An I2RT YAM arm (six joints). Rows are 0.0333 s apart.
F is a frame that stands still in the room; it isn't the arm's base.
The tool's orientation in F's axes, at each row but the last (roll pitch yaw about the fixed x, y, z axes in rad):
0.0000 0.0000 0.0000
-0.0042 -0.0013 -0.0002
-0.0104 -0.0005 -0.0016
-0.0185 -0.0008 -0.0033
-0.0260 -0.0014 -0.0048
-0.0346 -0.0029 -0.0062
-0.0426 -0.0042 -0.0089
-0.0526 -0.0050 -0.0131
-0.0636 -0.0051 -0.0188
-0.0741 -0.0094 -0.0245
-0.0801 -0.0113 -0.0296
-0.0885 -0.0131 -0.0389
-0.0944 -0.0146 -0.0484
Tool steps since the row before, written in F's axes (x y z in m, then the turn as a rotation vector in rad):
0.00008 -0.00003 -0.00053 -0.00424 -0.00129 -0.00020
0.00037 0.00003 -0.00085 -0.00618 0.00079 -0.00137
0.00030 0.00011 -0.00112 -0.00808 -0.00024 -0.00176
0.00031 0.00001 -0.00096 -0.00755 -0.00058 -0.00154
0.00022 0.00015 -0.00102 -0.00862 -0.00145 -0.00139
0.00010 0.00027 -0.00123 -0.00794 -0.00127 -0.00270
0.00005 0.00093 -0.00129 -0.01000 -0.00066 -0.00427
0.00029 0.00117 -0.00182 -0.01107 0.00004 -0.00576
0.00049 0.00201 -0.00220 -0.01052 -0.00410 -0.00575
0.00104 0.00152 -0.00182 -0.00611 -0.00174 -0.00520
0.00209 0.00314 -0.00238 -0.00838 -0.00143 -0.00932
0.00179 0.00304 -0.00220 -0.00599 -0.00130 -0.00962
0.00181 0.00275 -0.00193 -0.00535 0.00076 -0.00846
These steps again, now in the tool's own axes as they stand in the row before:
0.00008 -0.00003 -0.00053 -0.00424 -0.00129 -0.00020
0.00037 0.00003 -0.00085 -0.00618 0.00079 -0.00136
0.00030 0.00012 -0.00112 -0.00808 -0.00023 -0.00176
0.00031 0.00003 -0.00096 -0.00755 -0.00058 -0.00154
0.00022 0.00018 -0.00102 -0.00861 -0.00146 -0.00142
0.00009 0.00031 -0.00122 -0.00794 -0.00123 -0.00272
0.00004 0.00098 -0.00125 -0.01001 -0.00057 -0.00426
0.00027 0.00127 -0.00176 -0.01110 0.00020 -0.00570
0.00044 0.00215 -0.00207 -0.01047 -0.00393 -0.00596
0.00099 0.00168 -0.00171 -0.00611 -0.00150 -0.00527
0.00197 0.00338 -0.00214 -0.00844 -0.00093 -0.00933
0.00164 0.00329 -0.00194 -0.00606 -0.00068 -0.00964
0.00165 0.00301 -0.00168 -0.00550 0.00129 -0.00830

